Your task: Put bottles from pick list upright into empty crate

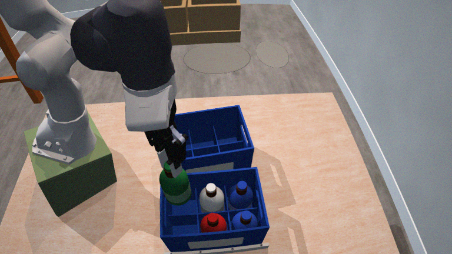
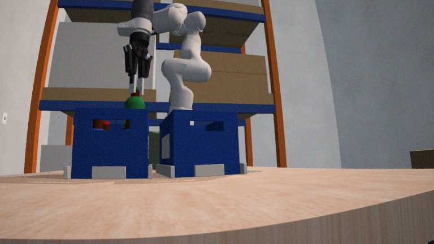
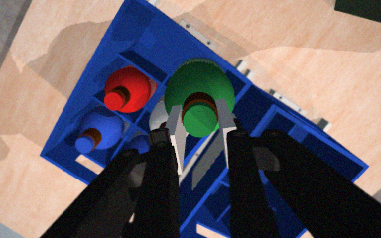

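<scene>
My hand is 8 cm above the green-labelled bottle. Round my hand: red bottle (22 cm below, 9 cm ahead, 8 cm to the right); then blue bottle (22 cm below, 17 cm ahead, 1 cm to the left); then white bottle (22 cm below, 9 cm ahead, 1 cm to the left).
</scene>
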